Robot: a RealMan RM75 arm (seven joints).
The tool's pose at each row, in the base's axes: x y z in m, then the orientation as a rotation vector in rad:
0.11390, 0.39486, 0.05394, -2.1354, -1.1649, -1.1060
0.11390, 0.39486, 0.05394, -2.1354, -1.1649, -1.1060
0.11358, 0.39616, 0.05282, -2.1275, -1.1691, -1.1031
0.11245, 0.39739, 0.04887, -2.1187, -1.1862, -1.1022
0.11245, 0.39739, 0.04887, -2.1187, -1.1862, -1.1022
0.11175, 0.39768, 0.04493, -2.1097, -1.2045, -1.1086
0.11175, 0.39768, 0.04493, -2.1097, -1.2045, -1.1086
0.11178, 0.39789, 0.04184, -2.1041, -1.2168, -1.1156
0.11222, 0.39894, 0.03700, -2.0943, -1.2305, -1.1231
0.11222, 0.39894, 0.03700, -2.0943, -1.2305, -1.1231
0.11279, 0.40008, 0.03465, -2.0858, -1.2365, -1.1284
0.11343, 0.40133, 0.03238, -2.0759, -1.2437, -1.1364
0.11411, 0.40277, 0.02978, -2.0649, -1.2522, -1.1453
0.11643, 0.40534, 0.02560, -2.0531, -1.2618, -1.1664
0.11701, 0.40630, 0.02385, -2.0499, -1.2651, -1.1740
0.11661, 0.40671, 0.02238, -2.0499, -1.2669, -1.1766
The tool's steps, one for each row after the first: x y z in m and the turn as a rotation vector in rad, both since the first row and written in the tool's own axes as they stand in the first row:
0.00000, 0.00000, 0.00000, 0.0000, 0.0000, 0.0000
-0.00041, -0.00094, 0.00141, 0.0072, 0.0020, -0.0024
-0.00344, -0.00247, 0.00404, 0.0139, 0.0011, -0.0147
-0.00344, -0.00247, 0.00404, 0.0139, 0.0011, -0.0147
-0.00676, -0.00314, 0.00618, 0.0163, 0.0029, -0.0302
-0.00676, -0.00314, 0.00618, 0.0163, 0.0029, -0.0302
-0.00920, -0.00316, 0.00809, 0.0160, 0.0050, -0.0414
-0.01255, -0.00325, 0.01176, 0.0182, 0.0092, -0.0540
-0.01255, -0.00325, 0.01176, 0.0182, 0.0092, -0.0540
-0.01376, -0.00333, 0.01414, 0.0209, 0.0142, -0.0604
-0.01484, -0.00341, 0.01659, 0.0229, 0.0208, -0.0686
-0.01608, -0.00354, 0.01937, 0.0250, 0.0279, -0.0780
-0.01758, -0.00286, 0.02454, 0.0202, 0.0400, -0.0922
-0.01838, -0.00285, 0.02646, 0.0178, 0.0437, -0.0971
-0.01953, -0.00338, 0.02741, 0.0162, 0.0442, -0.0992

